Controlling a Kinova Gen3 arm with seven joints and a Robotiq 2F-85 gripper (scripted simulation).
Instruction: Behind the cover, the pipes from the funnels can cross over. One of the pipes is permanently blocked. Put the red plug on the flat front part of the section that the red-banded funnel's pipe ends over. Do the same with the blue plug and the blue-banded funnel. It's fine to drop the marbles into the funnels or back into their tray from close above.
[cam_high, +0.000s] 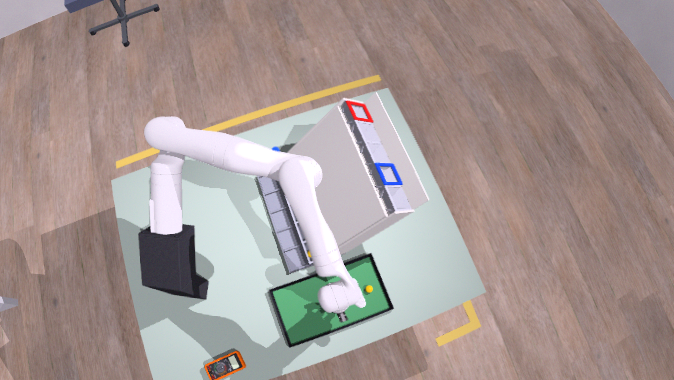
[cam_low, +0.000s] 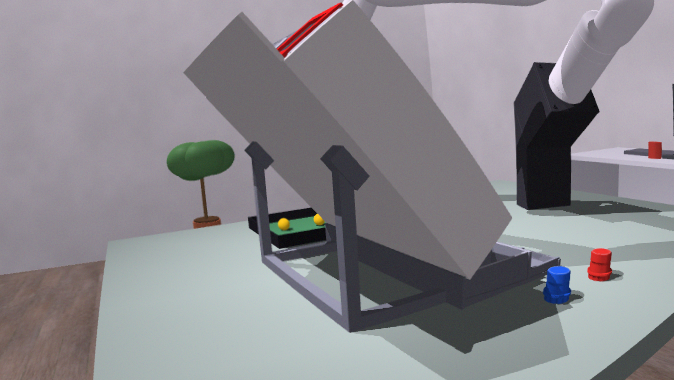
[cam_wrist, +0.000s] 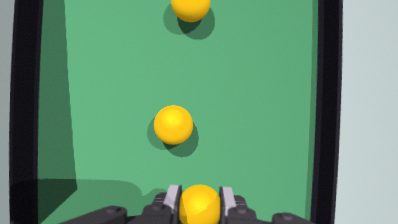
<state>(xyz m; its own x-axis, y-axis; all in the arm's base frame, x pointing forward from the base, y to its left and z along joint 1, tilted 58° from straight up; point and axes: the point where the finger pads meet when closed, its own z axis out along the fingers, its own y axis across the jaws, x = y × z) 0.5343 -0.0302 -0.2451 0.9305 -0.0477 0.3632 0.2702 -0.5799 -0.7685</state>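
Now: hand 40 mm above the green tray, 20 mm to the right of it and 20 mm past it. From my hand the other things lie so: slanted grey cover: 370 mm to the left, 160 mm above, 10 mm ahead; then orange multimeter: 390 mm behind, 190 mm to the right, 40 mm below.
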